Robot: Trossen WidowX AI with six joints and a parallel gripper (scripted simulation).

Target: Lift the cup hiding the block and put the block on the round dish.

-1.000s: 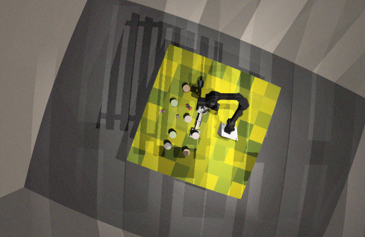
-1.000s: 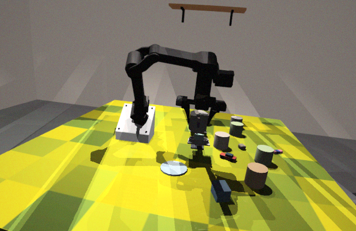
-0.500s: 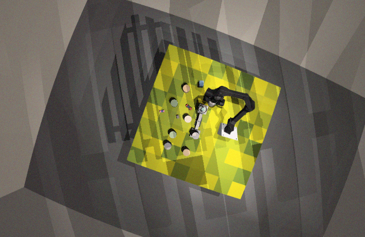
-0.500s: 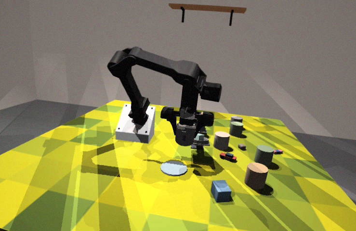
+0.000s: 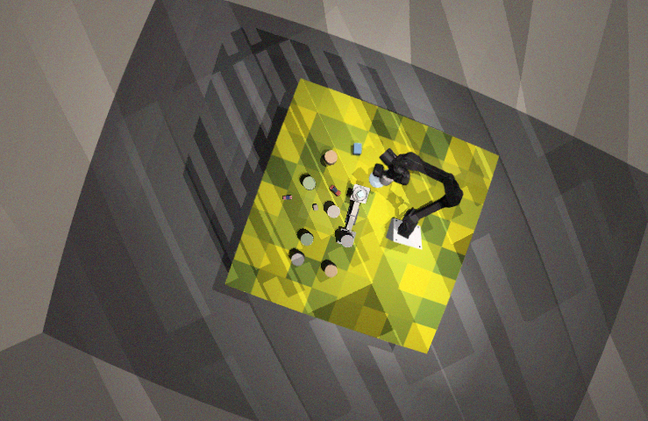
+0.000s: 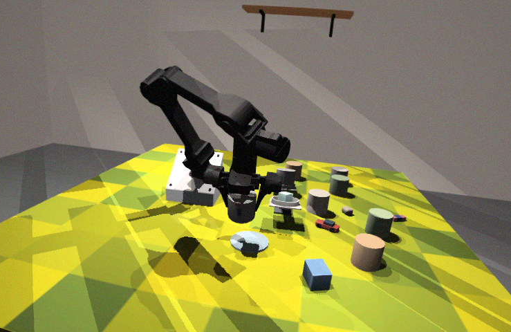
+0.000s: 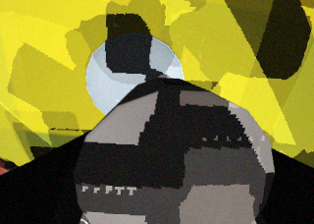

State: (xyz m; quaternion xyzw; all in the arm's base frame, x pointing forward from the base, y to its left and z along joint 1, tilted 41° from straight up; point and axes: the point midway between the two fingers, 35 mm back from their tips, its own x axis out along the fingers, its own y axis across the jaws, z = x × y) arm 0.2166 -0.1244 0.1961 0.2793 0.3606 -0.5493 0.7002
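My gripper tip is 140 mm to the right of the block, 80 mm short of it and 10 mm above it. Also, from my gripper tip: cup 20 mm to the right, 10 mm above; round dish 90 mm below, 30 mm ahead, 10 mm to the left; blue box 210 mm ahead, 90 mm to the right, 80 mm below.
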